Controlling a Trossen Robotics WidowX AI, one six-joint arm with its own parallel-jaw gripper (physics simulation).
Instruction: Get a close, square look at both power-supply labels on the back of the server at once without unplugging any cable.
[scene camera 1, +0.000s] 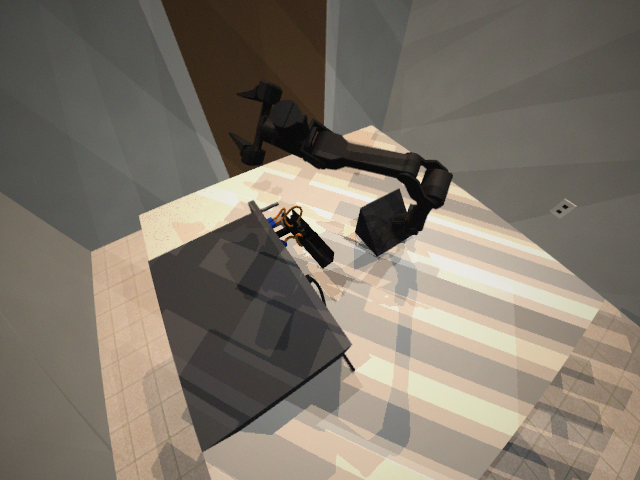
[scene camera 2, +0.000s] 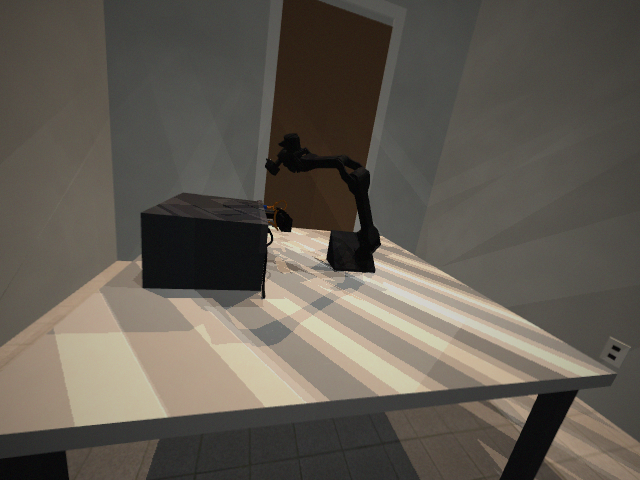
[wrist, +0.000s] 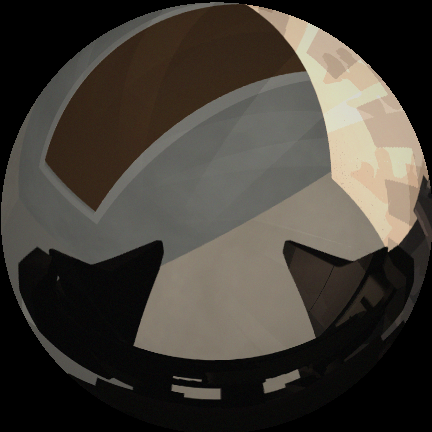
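Where they show: gripper, fingertip midpoint: (scene camera 1: 233, 114) (scene camera 2: 272, 152) (wrist: 224, 247); arm's base, link origin: (scene camera 1: 399, 220) (scene camera 2: 362, 254).
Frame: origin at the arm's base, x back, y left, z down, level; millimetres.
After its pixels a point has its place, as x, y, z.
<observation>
The server (scene camera 1: 242, 320) @(-611, -4, -148) (scene camera 2: 201, 253) @(-639, 162, -48) is a large dark box on the table. Its cabled back side faces the arm's base. Orange cables (scene camera 1: 300, 212) @(-327, -161, -150) and a black block-like part (scene camera 1: 316, 246) @(-340, -76, -81) (scene camera 2: 283, 220) @(-346, -96, -103) stick out near the back's far end. A black cable (scene camera 1: 318, 287) @(-414, 20, -62) (scene camera 2: 270, 236) @(-413, 13, -64) loops out lower along the back. The power-supply labels do not show in any view. My gripper (scene camera 1: 233, 114) @(-362, -363, -370) (scene camera 2: 274, 151) @(-362, -363, -370) (wrist: 224, 247) @(-362, -363, -370) is open and empty, high above the far end of the server's back. In the wrist view, walls show between and beyond the fingers.
The arm's dark base (scene camera 1: 379, 227) @(-88, -24, -10) (scene camera 2: 348, 253) @(-67, -8, 2) stands on the table (scene camera 1: 465, 315) @(-89, 366, 63) (scene camera 2: 320, 411) @(-431, 598, 84) (wrist: 350, 145) @(-529, -604, 63), across from the server's back. A brown door (scene camera 1: 268, 41) (scene camera 2: 330, 77) (wrist: 125, 110) is behind the arm. A wall outlet (scene camera 1: 563, 208) (scene camera 2: 615, 352) is at the right.
</observation>
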